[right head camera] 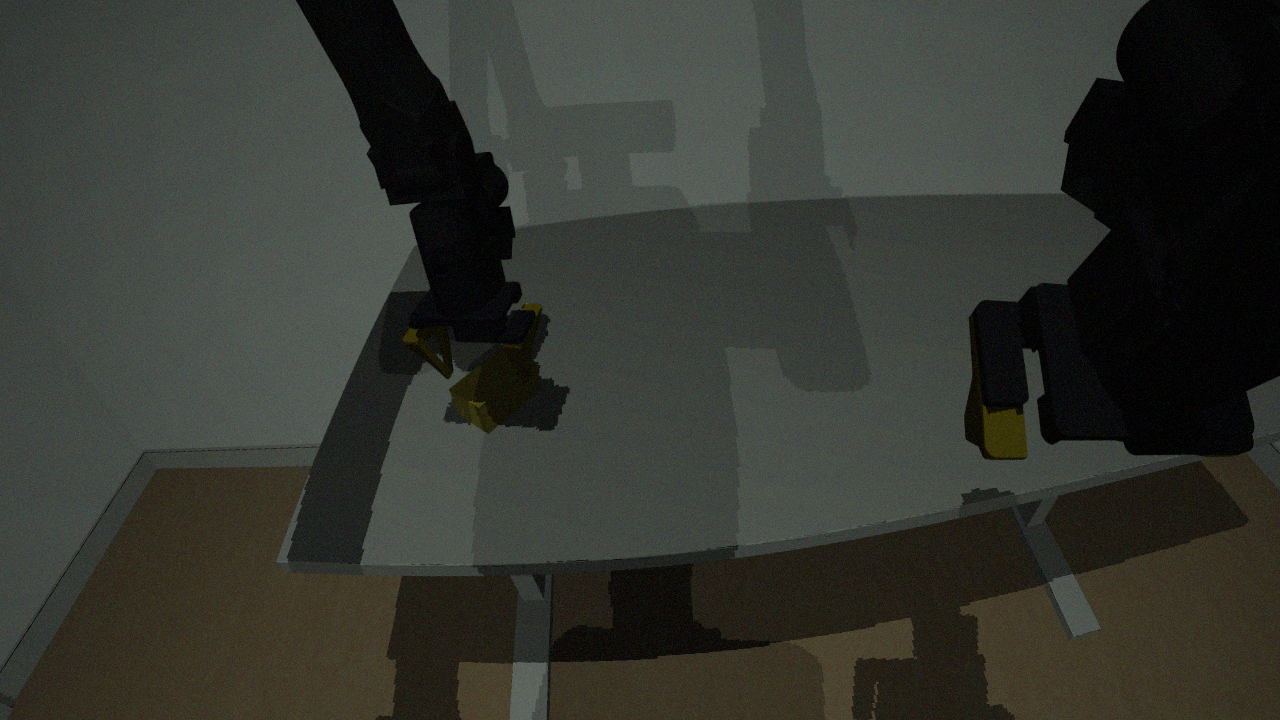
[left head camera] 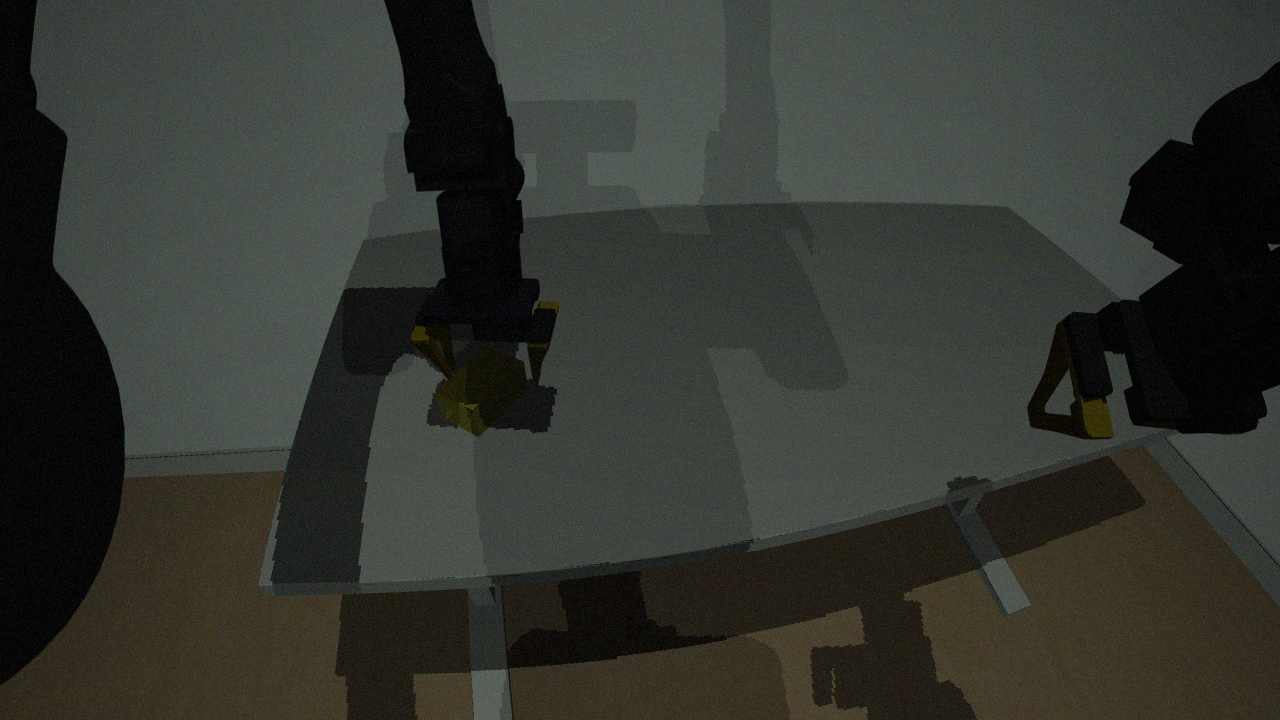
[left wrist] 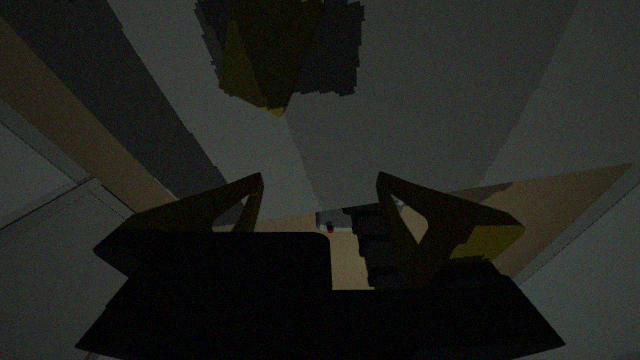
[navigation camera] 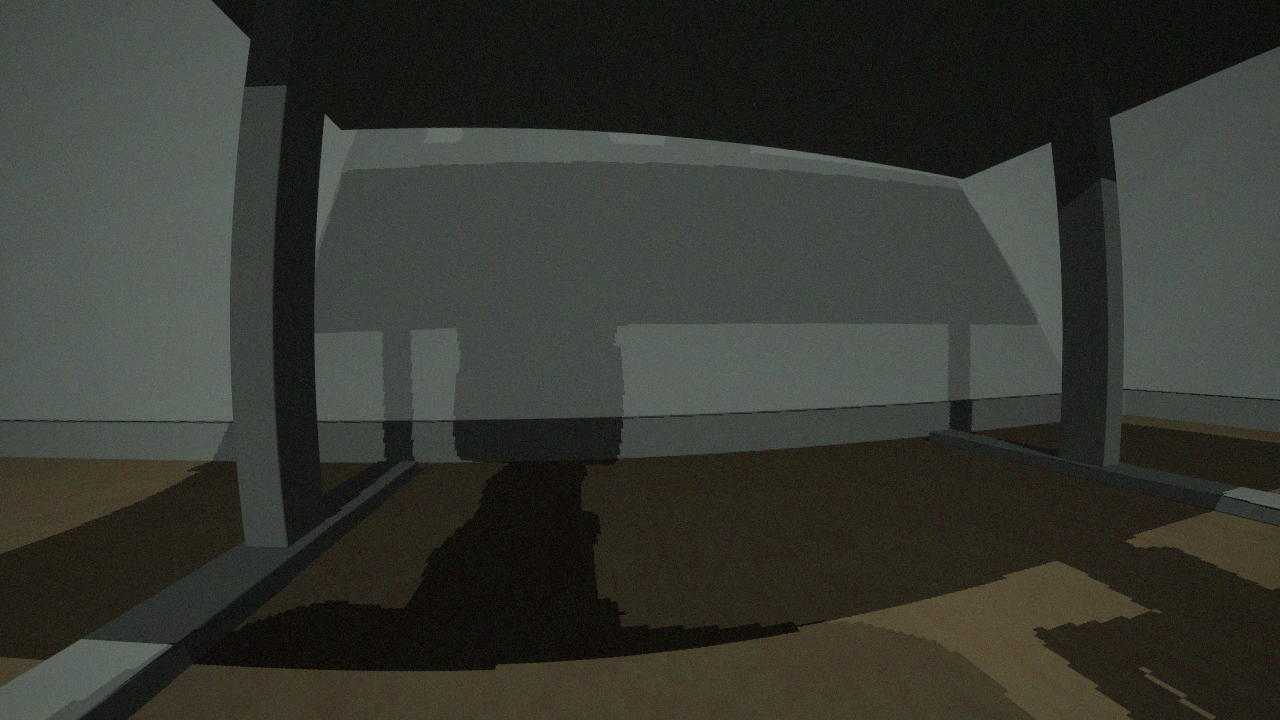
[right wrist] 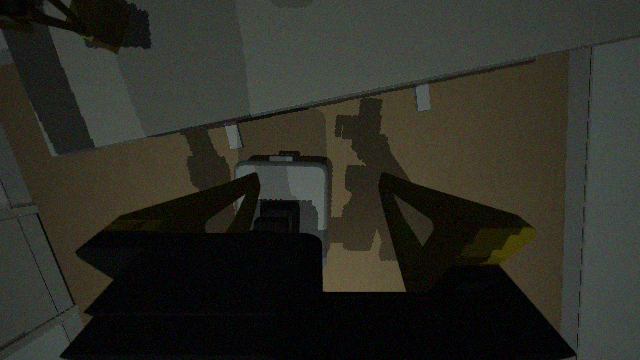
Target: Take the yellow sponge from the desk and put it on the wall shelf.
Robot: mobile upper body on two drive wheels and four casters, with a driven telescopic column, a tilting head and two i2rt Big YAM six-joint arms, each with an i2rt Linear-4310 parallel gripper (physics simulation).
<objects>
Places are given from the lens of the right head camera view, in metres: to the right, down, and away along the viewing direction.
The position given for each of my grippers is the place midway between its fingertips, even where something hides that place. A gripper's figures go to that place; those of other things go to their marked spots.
my left gripper [right head camera: 486,377]: -0.16, 0.02, 0.65
my right gripper [right head camera: 1042,428]: 0.22, 0.04, 0.28
grey desk [right head camera: 718,382]: 0.10, 0.03, 0.78
</objects>
